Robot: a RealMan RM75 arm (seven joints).
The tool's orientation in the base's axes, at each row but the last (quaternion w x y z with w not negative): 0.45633, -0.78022, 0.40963, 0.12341; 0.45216, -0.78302, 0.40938, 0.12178; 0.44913, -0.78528, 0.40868, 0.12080; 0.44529, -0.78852, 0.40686, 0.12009; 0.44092, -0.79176, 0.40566, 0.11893; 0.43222, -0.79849, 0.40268, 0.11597; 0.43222, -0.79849, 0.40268, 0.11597; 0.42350, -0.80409, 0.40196, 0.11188; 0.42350, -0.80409, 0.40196, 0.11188; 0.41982, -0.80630, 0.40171, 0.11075; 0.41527, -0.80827, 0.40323, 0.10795; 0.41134, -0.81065, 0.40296, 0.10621; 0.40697, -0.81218, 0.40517, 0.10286
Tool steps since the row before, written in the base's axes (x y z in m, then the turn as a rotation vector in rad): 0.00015, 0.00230, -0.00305, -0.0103, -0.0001, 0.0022; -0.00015, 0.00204, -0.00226, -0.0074, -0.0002, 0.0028; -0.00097, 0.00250, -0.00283, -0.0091, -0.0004, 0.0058; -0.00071, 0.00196, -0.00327, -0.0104, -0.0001, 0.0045; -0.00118, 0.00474, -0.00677, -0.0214, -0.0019, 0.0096; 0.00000, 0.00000, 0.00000, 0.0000, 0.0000, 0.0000; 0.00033, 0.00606, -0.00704, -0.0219, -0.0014, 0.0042; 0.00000, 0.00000, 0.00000, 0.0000, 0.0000, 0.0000; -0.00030, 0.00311, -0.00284, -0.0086, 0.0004, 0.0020; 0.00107, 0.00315, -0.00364, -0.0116, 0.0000, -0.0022; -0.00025, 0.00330, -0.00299, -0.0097, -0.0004, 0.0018; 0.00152, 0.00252, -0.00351, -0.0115, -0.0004, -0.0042; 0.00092, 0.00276, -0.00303, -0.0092, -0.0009, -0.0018
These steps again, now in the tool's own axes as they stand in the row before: 0.00061, 0.00118, 0.00358, -0.0077, 0.0064, -0.0032; 0.00009, 0.00097, 0.00289, -0.0062, 0.0039, -0.0031; -0.00038, 0.00179, 0.00344, -0.0088, 0.0034, -0.0052; 0.00030, 0.00197, 0.00332, -0.0091, 0.0051, -0.0045; 0.00039, 0.00362, 0.00751, -0.0180, 0.0108, -0.0107; 0.00000, 0.00000, 0.00000, 0.0000, 0.0000, 0.0000; 0.00068, 0.00213, 0.00902, -0.0157, 0.0142, -0.0072; 0.00000, 0.00000, 0.00000, 0.0000, 0.0000, 0.0000; -0.00043, 0.00091, 0.00410, -0.0069, 0.0051, -0.0023; 0.00083, 0.00032, 0.00485, -0.0064, 0.0099, -0.0005; -0.00049, 0.00084, 0.00435, -0.0070, 0.0063, -0.0030; 0.00133, 0.00007, 0.00438, -0.0052, 0.0111, 0.0006; 0.00052, 0.00013, 0.00417, -0.0046, 0.0082, -0.0010
